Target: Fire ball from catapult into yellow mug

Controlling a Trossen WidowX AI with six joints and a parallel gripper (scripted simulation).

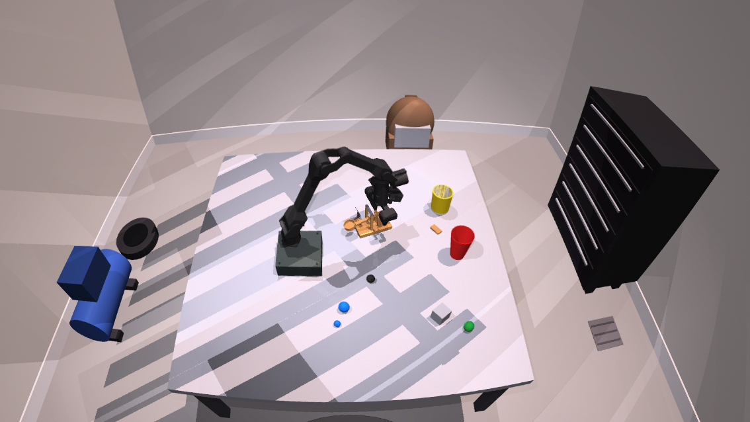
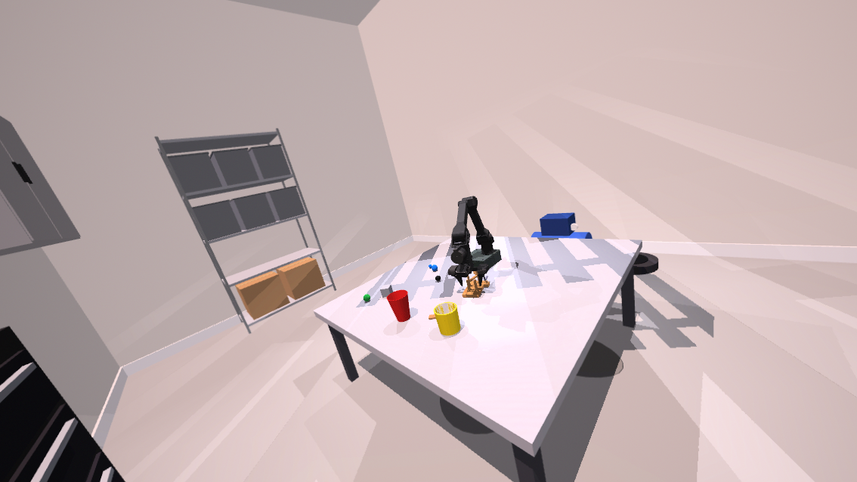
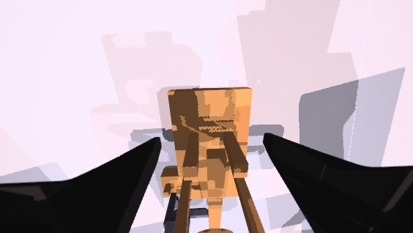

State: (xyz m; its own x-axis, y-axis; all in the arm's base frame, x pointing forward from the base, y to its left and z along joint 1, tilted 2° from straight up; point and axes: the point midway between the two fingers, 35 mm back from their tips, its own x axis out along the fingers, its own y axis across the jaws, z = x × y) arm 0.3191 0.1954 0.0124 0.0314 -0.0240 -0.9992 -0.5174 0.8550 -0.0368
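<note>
Right now my gripper tip is 290 mm to the left of the black ball and 30 mm above it. From my gripper tip the other things lie so: yellow mug 250 mm ahead, 140 mm to the left, 10 mm below; then wooden catapult 60 mm behind, 30 mm to the right, 10 mm above; then small orange block 240 mm ahead, 10 mm to the left, 40 mm below.
</note>
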